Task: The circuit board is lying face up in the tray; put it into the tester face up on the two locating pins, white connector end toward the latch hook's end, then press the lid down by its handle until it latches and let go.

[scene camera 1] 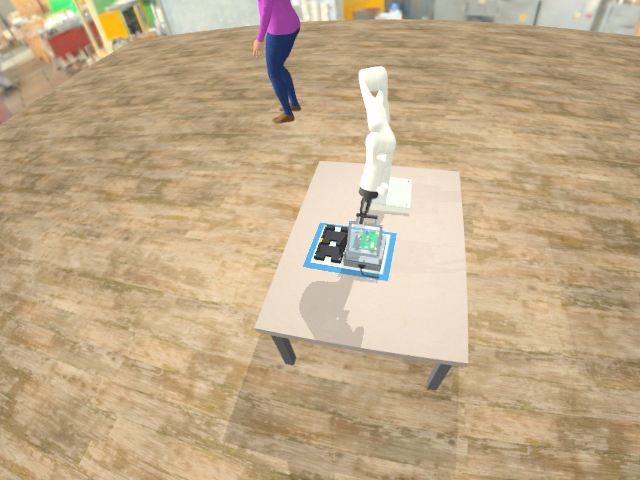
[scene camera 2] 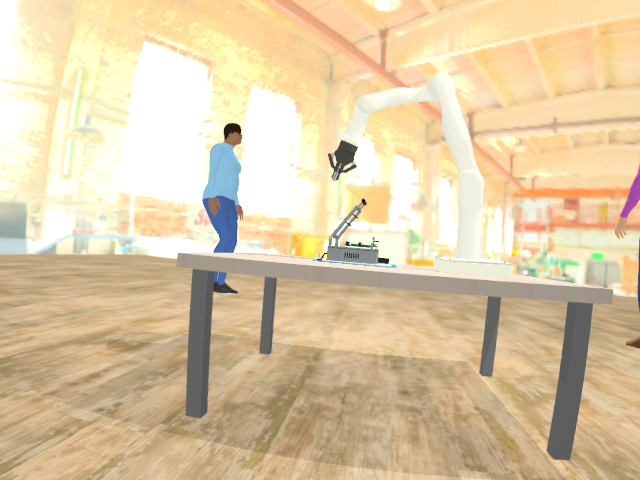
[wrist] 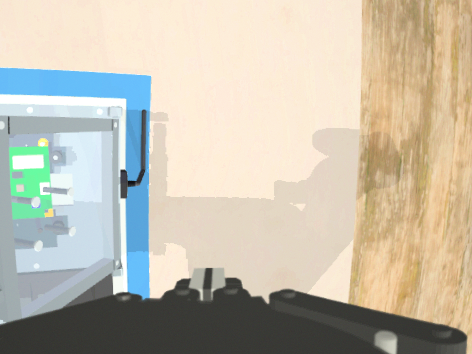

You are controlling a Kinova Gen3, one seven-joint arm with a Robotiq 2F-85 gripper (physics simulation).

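Seen in the pictures: gripper, between the fingertips: (scene camera 1: 360,224) (scene camera 2: 333,180) (wrist: 209,289); arm's base, origin of its link: (scene camera 2: 467,258).
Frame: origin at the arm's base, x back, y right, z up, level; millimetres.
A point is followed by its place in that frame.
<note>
The green circuit board (scene camera 1: 368,240) (wrist: 28,182) lies inside the grey tester (scene camera 1: 361,258) @(x -508, y 26, z 5 mm) (scene camera 2: 352,253) @(x -436, y -70, z -17 mm), with its white connector (wrist: 27,161) @(x -436, y -15, z 26 mm) showing in the wrist view. The tester's clear lid (scene camera 2: 345,222) @(x -472, y -55, z 95 mm) (wrist: 83,167) @(x -489, y -14, z 89 mm) stands tilted up and open, with its dark handle (scene camera 2: 363,202) @(x -412, y -29, z 177 mm) (scene camera 1: 366,222) @(x -434, y 15, z 161 mm) at the raised end. My gripper (scene camera 1: 364,215) @(x -538, y 23, z 262 mm) (scene camera 2: 337,173) @(x -538, y 23, z 262 mm) (wrist: 209,289) @(x -538, y 23, z 262 mm) is shut and empty. It hangs in the air above the raised lid, apart from the handle. The black tray (scene camera 1: 330,244) @(x -403, y 200, z -48 mm) beside the tester holds no board.
Tester and tray sit on a blue mat (scene camera 1: 310,258) @(x -502, y 279, z -54 mm) (wrist: 137,213) @(x -552, y 67, z -53 mm) on the table (scene camera 1: 413,310) @(x -707, y -232, z -55 mm) (scene camera 2: 465,287) @(x -114, y -462, z -79 mm) (wrist: 247,114) @(x -707, y -58, z -55 mm). A black bent rod or cable (wrist: 142,145) @(x -561, y -20, z -47 mm) sticks out of the tester's side. One person (scene camera 1: 279,51) and another person (scene camera 2: 223,207) walk on the floor nearby.
</note>
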